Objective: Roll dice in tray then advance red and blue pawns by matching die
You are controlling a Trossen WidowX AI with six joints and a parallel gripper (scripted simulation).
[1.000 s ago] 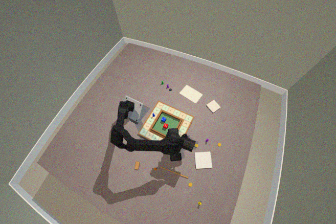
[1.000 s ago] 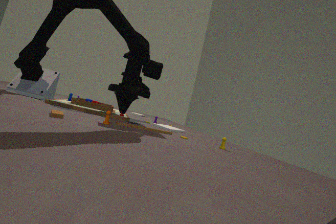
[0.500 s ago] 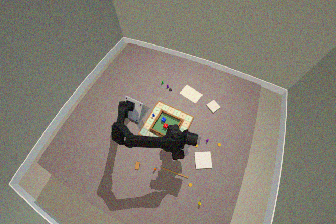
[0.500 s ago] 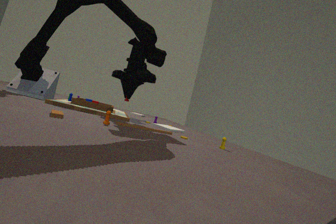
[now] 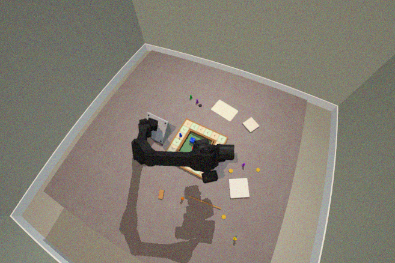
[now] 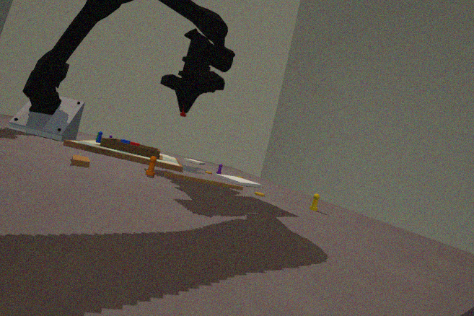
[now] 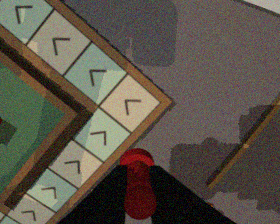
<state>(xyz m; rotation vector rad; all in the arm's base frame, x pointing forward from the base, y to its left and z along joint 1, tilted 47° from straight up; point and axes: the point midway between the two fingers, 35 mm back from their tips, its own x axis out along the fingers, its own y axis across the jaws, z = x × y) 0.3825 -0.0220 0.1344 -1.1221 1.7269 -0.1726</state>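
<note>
Right now the blue pawn is 22 cm behind my gripper tip, 14 cm to the left of it and 12 cm below it. The rest, counted from my gripper tip: green tray (11 cm behind, 11 cm to the left, 14 cm below); then red pawn (1 cm above); then wooden stick (6 cm ahead, 14 cm to the right, 14 cm below).
</note>
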